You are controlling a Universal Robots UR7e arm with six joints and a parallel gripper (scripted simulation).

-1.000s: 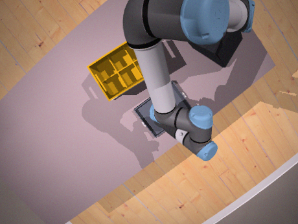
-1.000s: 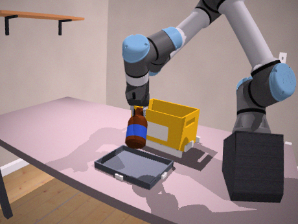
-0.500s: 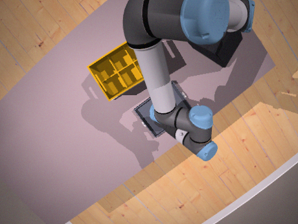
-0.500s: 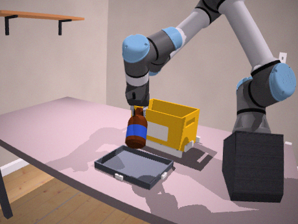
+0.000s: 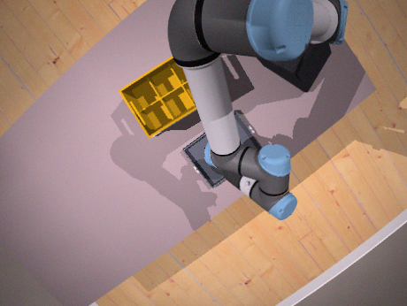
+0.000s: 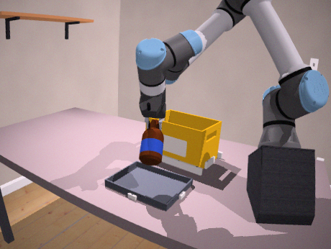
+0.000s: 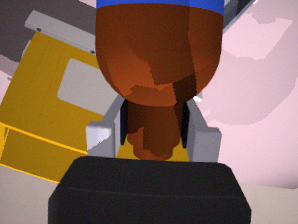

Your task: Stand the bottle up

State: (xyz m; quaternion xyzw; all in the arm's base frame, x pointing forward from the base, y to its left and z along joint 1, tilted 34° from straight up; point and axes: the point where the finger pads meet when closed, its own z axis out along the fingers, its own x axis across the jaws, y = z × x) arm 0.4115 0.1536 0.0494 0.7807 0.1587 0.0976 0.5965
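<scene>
Right now the bottle is 10 mm behind my hand, 30 mm to the left of it and 40 mm below it. The rest, counted from my hand: dark grey tray 10 mm behind, 50 mm to the left, 190 mm below; then yellow crate 30 mm behind, 240 mm to the right, 120 mm below.
</scene>
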